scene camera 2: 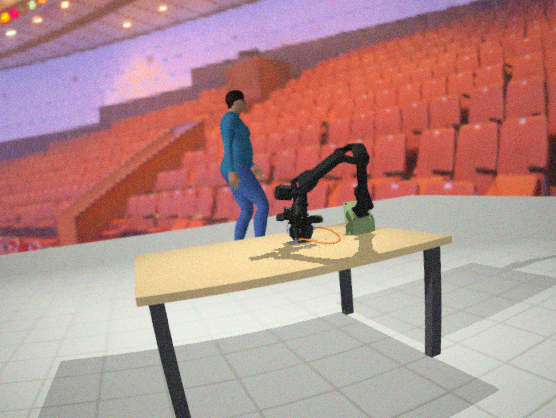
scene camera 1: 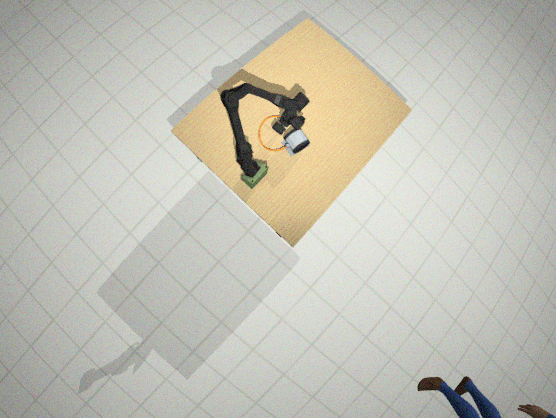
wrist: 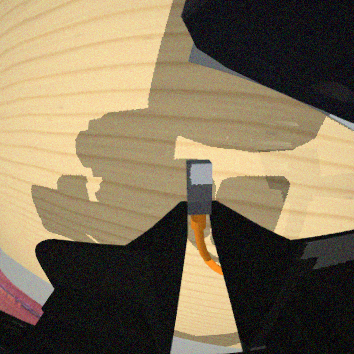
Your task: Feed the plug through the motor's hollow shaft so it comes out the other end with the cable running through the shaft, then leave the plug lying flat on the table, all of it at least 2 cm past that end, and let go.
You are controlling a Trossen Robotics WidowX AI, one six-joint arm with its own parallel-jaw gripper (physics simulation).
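Places are measured from the arm's base along level axes (x ahead, y left, z up), in metres.
Pixels of known places: gripper, fingertip midpoint: [scene camera 2: 299,239] [wrist: 197,207]; arm's base at its link origin: [scene camera 2: 360,211] [scene camera 1: 252,171].
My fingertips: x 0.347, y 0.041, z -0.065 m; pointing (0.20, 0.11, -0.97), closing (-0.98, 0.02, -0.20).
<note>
For each thing: its middle in the pictures, then the offset to it from my fingertips. Level surfaces: height alone.
- motor at the middle of its body: [scene camera 2: 300,229] [scene camera 1: 296,140] dx -0.068, dy -0.112, dz +0.023 m
- plug at the middle of its body: [wrist: 198,186] dx +0.000, dy -0.014, dz -0.001 m
- wooden table at its surface level: dz -0.028 m
The motor [scene camera 1: 297,141] [wrist: 280,45], a pale cylinder with dark ends, lies on its side on the table. In the wrist view a large black part of it fills the top right, and its bore does not show. My gripper [scene camera 1: 288,127] [wrist: 197,207] is shut on the plug [wrist: 200,192], a small dark grey block with a light patch. The plug sticks out past the fingertips, outside the motor and apart from it. The orange cable [scene camera 1: 259,132] [scene camera 2: 339,237] [wrist: 200,241] runs back from the plug between the fingers and curves in a loop beside the motor.
The wooden table [scene camera 1: 340,90] [scene camera 2: 200,270] bears the arm's green base [scene camera 1: 255,175] [scene camera 2: 360,224], near one edge. The arm [scene camera 1: 236,120] [scene camera 2: 362,175] bends around the cable loop. A person [scene camera 2: 237,145] stands on the floor beyond the table.
</note>
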